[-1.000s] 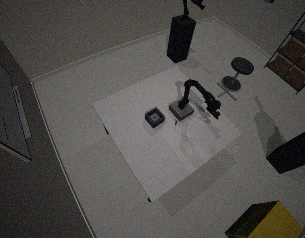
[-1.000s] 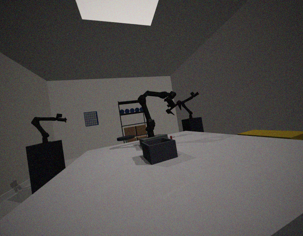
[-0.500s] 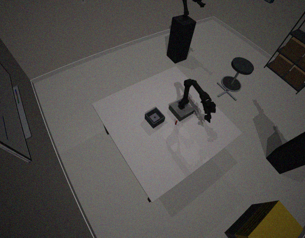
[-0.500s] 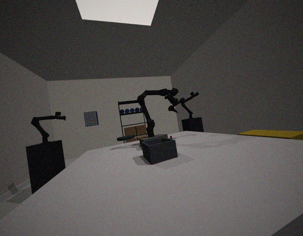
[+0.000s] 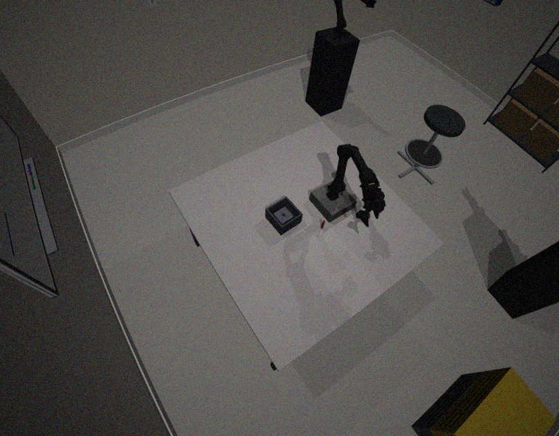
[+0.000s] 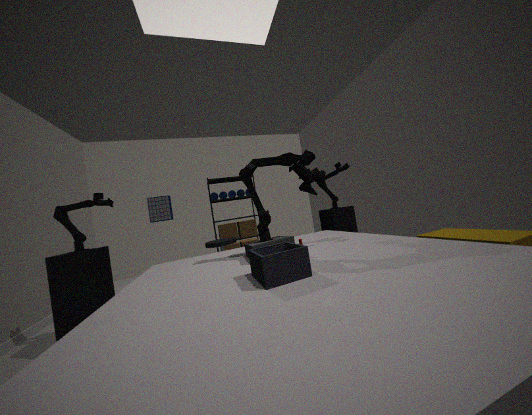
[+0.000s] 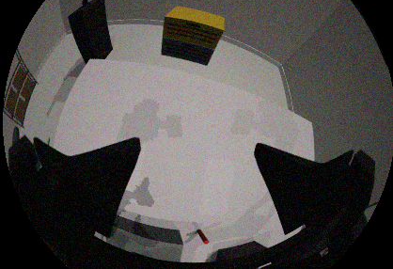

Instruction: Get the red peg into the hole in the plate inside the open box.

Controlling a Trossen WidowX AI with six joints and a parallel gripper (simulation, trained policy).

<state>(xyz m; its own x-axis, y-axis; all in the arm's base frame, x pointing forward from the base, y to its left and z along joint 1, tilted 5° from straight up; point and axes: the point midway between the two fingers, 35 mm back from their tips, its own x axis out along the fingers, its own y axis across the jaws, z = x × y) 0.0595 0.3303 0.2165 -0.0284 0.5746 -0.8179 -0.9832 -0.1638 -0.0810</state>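
The red peg is 25 cm below my gripper tip, 22 cm to the right of it and 12 cm ahead of it. The rest, counted from my gripper tip: grey plate: 39 cm to the right, 29 cm ahead, 24 cm below; dark box: 39 cm to the right, 29 cm ahead, 26 cm below.
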